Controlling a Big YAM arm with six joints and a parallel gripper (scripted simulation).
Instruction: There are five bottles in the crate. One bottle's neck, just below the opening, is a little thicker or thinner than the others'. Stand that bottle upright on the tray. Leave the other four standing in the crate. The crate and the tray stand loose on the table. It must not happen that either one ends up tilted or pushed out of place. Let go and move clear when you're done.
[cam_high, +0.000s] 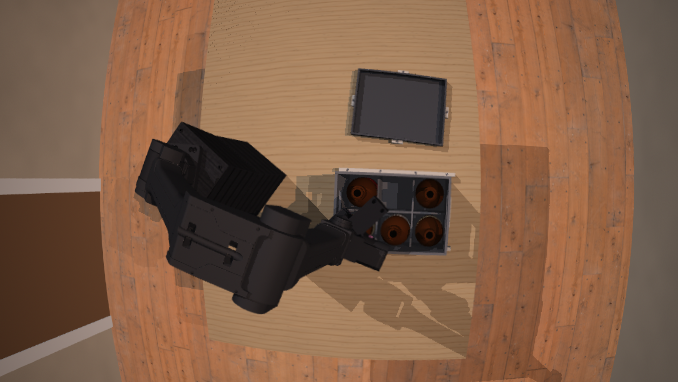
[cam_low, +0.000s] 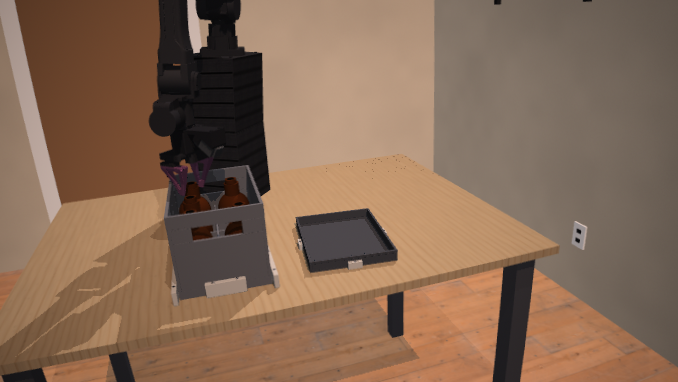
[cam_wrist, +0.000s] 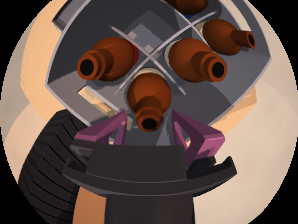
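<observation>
Now: the grey crate 9 cm ahead of my hand, 7 cm below it and 5 cm to the left of it. From my hand the other things lie so: dark tray (33 cm to the left, 14 cm below, 6 cm ahead).
</observation>
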